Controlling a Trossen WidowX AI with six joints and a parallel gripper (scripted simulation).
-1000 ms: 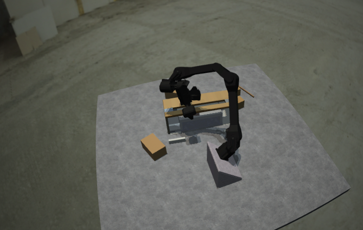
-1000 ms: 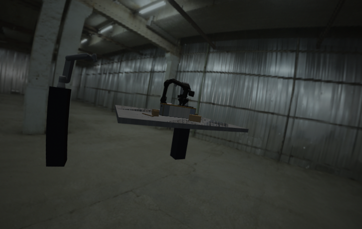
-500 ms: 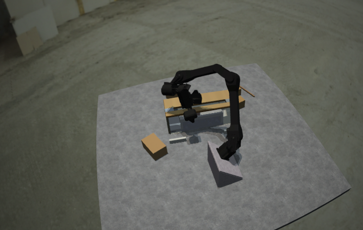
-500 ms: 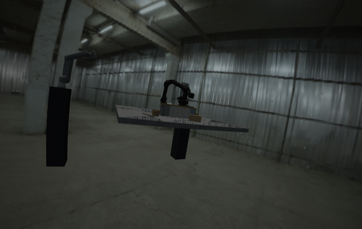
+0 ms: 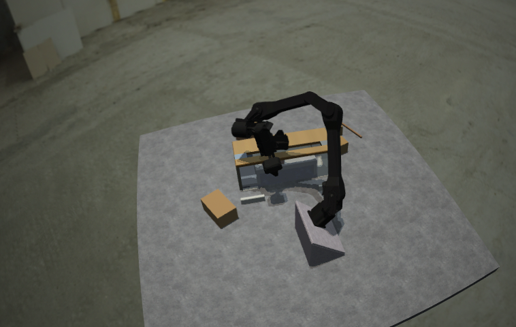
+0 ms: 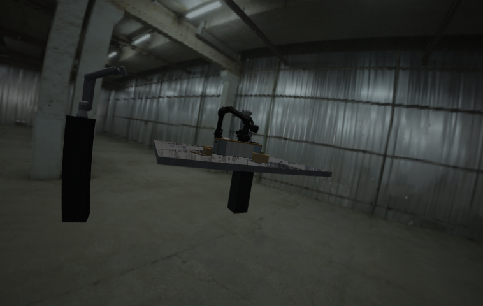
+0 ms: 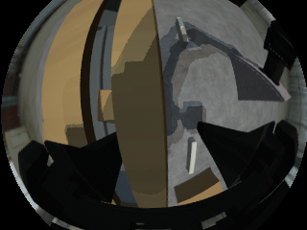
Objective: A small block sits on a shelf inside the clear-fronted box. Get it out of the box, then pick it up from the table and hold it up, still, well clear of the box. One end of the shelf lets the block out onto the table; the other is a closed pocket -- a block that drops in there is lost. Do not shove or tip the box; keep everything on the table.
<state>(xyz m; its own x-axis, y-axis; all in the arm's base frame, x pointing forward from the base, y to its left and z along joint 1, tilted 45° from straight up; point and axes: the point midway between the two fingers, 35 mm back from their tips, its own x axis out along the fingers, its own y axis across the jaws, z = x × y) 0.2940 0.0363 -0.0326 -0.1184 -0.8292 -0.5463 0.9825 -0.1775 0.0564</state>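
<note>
The small tan block lies 50 mm ahead of my gripper tip and 40 mm to the right of it. The rest, counted from my gripper tip: box (30 mm ahead, 60 mm to the right, 20 mm below); then thin wooden stick (210 mm ahead, 450 mm to the right, 80 mm below).
</note>
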